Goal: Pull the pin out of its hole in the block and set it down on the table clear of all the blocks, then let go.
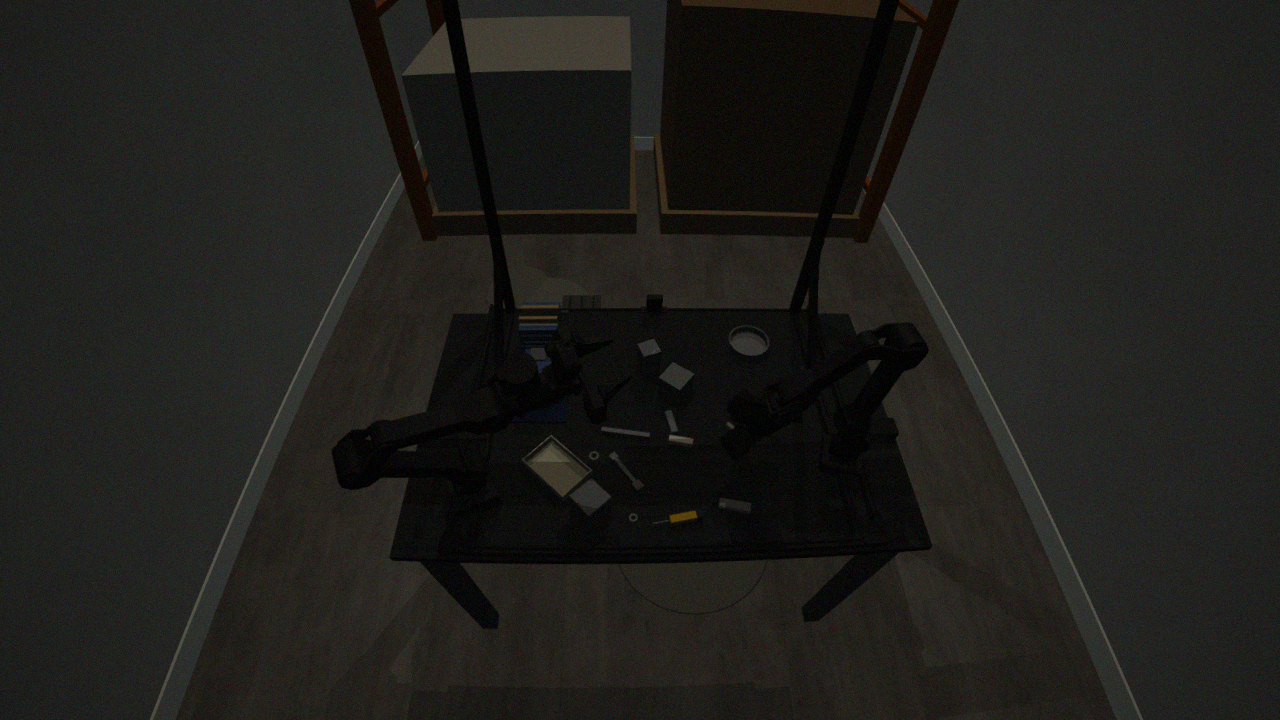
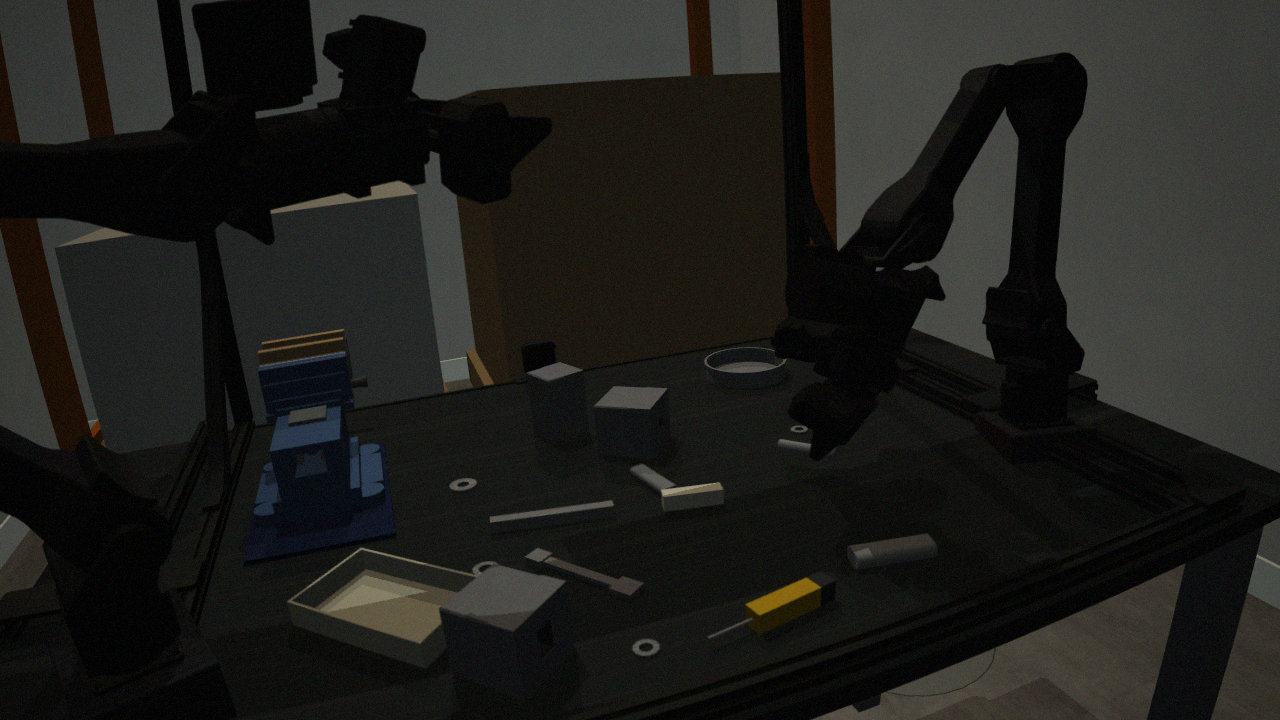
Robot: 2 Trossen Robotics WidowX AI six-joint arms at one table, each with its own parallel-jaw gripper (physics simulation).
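Pixels of known places: left gripper, fingertip midpoint: (image 1: 739, 436) (image 2: 816, 455); right gripper, fingertip midpoint: (image 1: 622, 357) (image 2: 515, 117); left arm's base, link origin: (image 1: 842, 453) (image 2: 1035, 419); right arm's base, link origin: (image 1: 470, 483) (image 2: 128, 650).
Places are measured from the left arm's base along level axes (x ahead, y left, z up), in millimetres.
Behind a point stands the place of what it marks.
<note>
A pale grey pin (image 1: 730, 425) {x 284, y 5, z 2 mm} (image 2: 793, 445) {x 280, y 12, z 0 mm} is held level, low over the right part of the table, away from the blocks; one end sticks out left of my left gripper (image 1: 740, 428) {x 257, y 21, z -10 mm} (image 2: 819, 440) {x 257, y 21, z -10 mm}, which is shut on it. The dark fingers hide the pin's middle, and I cannot tell whether it touches the table. Three grey blocks stand on the table: a tall one (image 1: 648, 347) {x 540, y -133, z 54 mm} (image 2: 556, 402) {x 536, y -104, z 24 mm}, a wider one (image 1: 676, 376) {x 447, y -79, z 33 mm} (image 2: 631, 428) {x 450, y -47, z 9 mm} with a dark hole in its side, and one at the front (image 1: 590, 497) {x 539, y 305, z 33 mm} (image 2: 501, 626) {x 536, y 342, z 33 mm}, also with a hole. My right gripper (image 1: 622, 360) {x 513, y 162, z 352 mm} is open and empty, high at the left.
A cream tray (image 1: 556, 492) {x 626, y 299, z -11 mm} (image 2: 358, 634) {x 664, y 282, z -13 mm} touches or nearly touches the front block. A round dish (image 1: 749, 355) {x 277, y -244, z -4 mm} (image 2: 744, 380) {x 297, y -246, z -15 mm} stands behind the left gripper. A washer (image 2: 799, 428) {x 252, y -94, z -26 mm} lies near the pin. A yellow screwdriver (image 1: 682, 516) {x 338, y 268, z -9 mm} (image 2: 784, 604) {x 337, y 278, z -9 mm} and a grey cylinder (image 1: 734, 505) {x 231, y 205, z -13 mm} (image 2: 892, 551) {x 233, y 212, z -14 mm} lie in front.
</note>
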